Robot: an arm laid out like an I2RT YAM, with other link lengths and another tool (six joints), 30 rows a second.
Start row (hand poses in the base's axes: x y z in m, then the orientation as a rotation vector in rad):
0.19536, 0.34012, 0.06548, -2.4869, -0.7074, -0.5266
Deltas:
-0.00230, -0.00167, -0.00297, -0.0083, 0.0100, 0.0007
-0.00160, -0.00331, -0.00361, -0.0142, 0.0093, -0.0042
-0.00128, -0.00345, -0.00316, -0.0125, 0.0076, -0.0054
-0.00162, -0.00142, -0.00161, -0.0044, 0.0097, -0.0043
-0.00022, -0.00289, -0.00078, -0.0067, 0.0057, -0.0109
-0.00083, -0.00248, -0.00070, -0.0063, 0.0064, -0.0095
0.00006, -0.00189, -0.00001, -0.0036, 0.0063, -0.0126
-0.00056, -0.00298, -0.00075, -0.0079, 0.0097, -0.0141
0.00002, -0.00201, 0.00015, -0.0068, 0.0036, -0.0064
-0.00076, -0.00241, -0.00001, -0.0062, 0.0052, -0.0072
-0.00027, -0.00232, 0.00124, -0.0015, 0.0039, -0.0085
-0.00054, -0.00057, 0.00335, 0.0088, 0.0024, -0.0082
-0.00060, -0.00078, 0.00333, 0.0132, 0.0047, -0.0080
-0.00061, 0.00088, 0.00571, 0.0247, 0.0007, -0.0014
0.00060, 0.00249, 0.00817, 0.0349, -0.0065, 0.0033
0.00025, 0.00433, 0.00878, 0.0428, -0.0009, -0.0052
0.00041, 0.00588, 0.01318, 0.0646, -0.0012, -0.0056
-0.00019, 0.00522, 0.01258, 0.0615, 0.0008, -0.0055
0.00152, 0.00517, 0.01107, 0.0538, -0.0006, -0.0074
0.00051, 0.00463, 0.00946, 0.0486, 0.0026, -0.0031
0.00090, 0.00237, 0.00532, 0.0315, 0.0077, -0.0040
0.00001, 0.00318, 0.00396, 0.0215, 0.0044, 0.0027
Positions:
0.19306, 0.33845, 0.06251, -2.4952, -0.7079, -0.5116
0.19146, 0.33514, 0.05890, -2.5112, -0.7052, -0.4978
0.19018, 0.33169, 0.05574, -2.5259, -0.7009, -0.4869
0.18856, 0.33027, 0.05413, -2.5327, -0.6938, -0.4748
0.18834, 0.32738, 0.05335, -2.5443, -0.6809, -0.4696
0.18751, 0.32490, 0.05265, -2.5549, -0.6693, -0.4630
0.18757, 0.32301, 0.05264, -2.5643, -0.6527, -0.4582
0.18701, 0.32003, 0.05189, -2.5785, -0.6346, -0.4484
0.18703, 0.31802, 0.05204, -2.5879, -0.6278, -0.4443
0.18627, 0.31561, 0.05203, -2.5971, -0.6192, -0.4385
0.18600, 0.31329, 0.05327, -2.6023, -0.6076, -0.4357
0.18546, 0.31272, 0.05662, -2.5975, -0.5931, -0.4368
0.18486, 0.31194, 0.05995, -2.5885, -0.5765, -0.4356
0.18425, 0.31282, 0.06566, -2.5656, -0.5656, -0.4395
0.18485, 0.31531, 0.07383, -2.5306, -0.5596, -0.4528
0.18510, 0.31964, 0.08261, -2.4918, -0.5382, -0.4630
0.18551, 0.32552, 0.09579, -2.4321, -0.5089, -0.4766
0.18532, 0.33074, 0.10837, -2.3754, -0.4804, -0.4866
0.18684, 0.33591, 0.11944, -2.3263, -0.4534, -0.4975
0.18735, 0.34054, 0.12890, -2.2811, -0.4319, -0.5015
0.18825, 0.34291, 0.13422, -2.2534, -0.4129, -0.4980
0.18826, 0.34609, 0.13818, -2.2326, -0.4065, -0.4938

